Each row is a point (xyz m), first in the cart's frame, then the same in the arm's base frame.
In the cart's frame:
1: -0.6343 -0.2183 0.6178
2: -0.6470 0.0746 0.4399
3: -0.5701 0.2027 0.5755
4: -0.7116 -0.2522 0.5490
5: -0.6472 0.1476 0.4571
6: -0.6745 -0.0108 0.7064
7: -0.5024 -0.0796 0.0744
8: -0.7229 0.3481 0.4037
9: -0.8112 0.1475 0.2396
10: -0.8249 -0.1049 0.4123
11: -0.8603 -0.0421 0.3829
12: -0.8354 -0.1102 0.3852
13: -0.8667 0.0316 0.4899
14: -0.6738 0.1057 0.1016
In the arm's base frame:
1: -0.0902 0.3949 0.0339
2: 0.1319 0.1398 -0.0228
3: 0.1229 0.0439 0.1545
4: -0.0373 0.4459 -0.0464
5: 0.1727 0.0939 0.0203
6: 0.0485 0.3023 0.1911
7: -0.0001 0.0407 -0.4114
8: 0.3628 -0.0165 0.0414
9: 0.3425 0.1287 -0.1898
10: 0.1663 0.3704 -0.1243
11: 0.2374 0.3391 -0.1300
12: 0.1766 0.3721 -0.1519
13: 0.2656 0.3253 -0.0038
14: 0.2386 0.0273 -0.3262

